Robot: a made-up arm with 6 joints.
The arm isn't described. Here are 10 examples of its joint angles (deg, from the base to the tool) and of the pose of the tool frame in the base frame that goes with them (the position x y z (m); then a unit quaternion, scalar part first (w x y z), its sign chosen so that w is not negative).
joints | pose
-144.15 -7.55 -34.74 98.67 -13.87 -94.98 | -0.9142 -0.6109 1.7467 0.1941 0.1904 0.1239 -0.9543
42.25 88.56 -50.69 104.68 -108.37 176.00 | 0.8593 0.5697 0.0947 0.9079 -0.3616 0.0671 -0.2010
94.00 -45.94 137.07 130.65 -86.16 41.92 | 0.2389 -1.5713 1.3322 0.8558 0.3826 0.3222 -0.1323
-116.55 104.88 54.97 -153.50 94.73 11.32 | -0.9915 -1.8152 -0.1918 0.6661 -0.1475 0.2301 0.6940
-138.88 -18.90 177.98 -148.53 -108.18 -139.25 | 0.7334 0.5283 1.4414 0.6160 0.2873 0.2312 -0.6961
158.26 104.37 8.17 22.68 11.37 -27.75 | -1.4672 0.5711 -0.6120 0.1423 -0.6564 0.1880 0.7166
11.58 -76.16 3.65 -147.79 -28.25 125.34 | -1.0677 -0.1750 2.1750 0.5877 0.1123 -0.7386 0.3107
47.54 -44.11 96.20 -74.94 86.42 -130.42 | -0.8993 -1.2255 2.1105 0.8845 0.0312 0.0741 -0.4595
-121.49 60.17 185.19 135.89 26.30 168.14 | -0.2818 -0.5605 2.2106 0.6678 -0.5018 -0.4586 -0.3031
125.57 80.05 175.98 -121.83 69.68 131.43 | -0.6381 1.1251 1.9541 0.6846 0.4719 0.0885 0.5484
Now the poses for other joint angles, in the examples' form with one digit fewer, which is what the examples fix.
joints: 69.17 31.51 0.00 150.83 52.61 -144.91
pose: 0.576 1.698 1.418 0.490 -0.327 0.509 0.628
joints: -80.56 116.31 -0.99 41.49 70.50 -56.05
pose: 0.304 -1.180 -0.770 0.658 0.643 0.102 -0.378
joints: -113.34 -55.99 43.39 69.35 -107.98 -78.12
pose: 0.297 1.070 2.320 0.088 -0.090 0.684 0.718
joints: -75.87 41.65 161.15 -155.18 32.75 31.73
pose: 0.078 -0.469 2.602 0.554 0.291 -0.714 0.314
